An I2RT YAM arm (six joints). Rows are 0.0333 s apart.
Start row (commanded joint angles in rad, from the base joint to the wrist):
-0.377 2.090 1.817 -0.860 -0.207 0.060
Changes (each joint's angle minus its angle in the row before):
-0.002 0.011 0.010 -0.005 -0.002 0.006
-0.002 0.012 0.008 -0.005 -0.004 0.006
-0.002 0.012 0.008 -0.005 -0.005 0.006
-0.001 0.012 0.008 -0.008 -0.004 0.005
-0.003 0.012 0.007 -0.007 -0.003 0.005
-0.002 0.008 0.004 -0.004 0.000 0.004
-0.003 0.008 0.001 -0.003 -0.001 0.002
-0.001 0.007 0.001 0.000 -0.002 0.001
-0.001 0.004 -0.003 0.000 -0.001 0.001
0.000 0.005 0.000 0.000 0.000 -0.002
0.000 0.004 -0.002 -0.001 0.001 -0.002
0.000 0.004 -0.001 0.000 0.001 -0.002
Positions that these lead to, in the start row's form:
-0.379 2.101 1.827 -0.865 -0.209 0.066
-0.381 2.113 1.835 -0.870 -0.213 0.072
-0.383 2.125 1.843 -0.875 -0.218 0.078
-0.384 2.137 1.851 -0.883 -0.222 0.083
-0.387 2.149 1.858 -0.890 -0.225 0.088
-0.389 2.157 1.862 -0.894 -0.225 0.092
-0.392 2.165 1.863 -0.897 -0.226 0.094
-0.393 2.172 1.864 -0.897 -0.228 0.095
-0.394 2.176 1.861 -0.897 -0.229 0.096
-0.394 2.181 1.861 -0.897 -0.229 0.094
-0.394 2.185 1.859 -0.898 -0.228 0.092
-0.394 2.189 1.858 -0.898 -0.227 0.090

